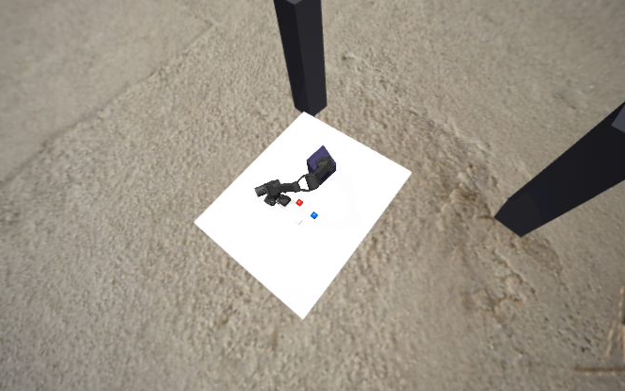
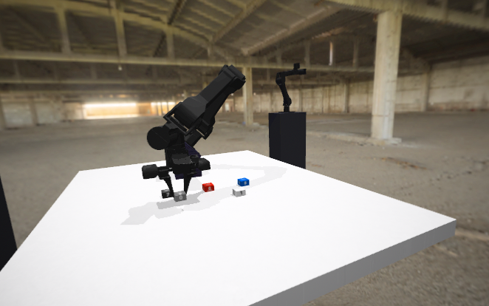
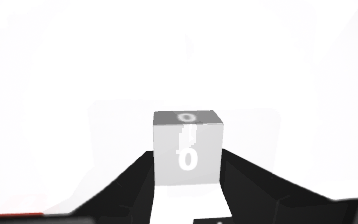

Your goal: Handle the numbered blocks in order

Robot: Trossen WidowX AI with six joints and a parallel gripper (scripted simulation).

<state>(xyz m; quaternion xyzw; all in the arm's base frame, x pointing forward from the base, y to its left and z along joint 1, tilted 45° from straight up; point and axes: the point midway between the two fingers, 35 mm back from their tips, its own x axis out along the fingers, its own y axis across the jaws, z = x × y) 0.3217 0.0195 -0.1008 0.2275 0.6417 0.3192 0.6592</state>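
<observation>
Now: gripper tip 18 cm to the right of the white block and 1 cm above it. From my gripper tip the other things lie so: black block (8 cm behind, 4 cm to the right, 1 cm below); then grey block (1 cm ahead); then red block (8 cm behind, 10 cm to the left, 1 cm below).
</observation>
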